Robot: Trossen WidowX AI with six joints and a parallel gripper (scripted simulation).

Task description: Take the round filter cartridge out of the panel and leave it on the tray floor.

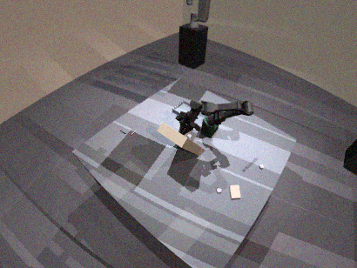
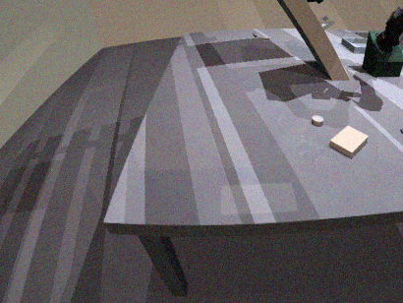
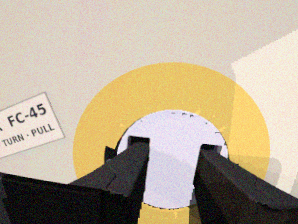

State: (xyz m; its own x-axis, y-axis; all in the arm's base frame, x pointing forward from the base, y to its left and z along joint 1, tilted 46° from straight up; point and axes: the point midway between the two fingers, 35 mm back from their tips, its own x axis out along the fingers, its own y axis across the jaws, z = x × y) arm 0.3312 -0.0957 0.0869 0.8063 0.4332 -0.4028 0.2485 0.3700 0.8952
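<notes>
Right now my gripper tip is 80 mm above the service panel and 40 mm past it. The rest, counted from my gripper tip: round pale cartridge: 10 mm below, 10 mm ahead.
</notes>
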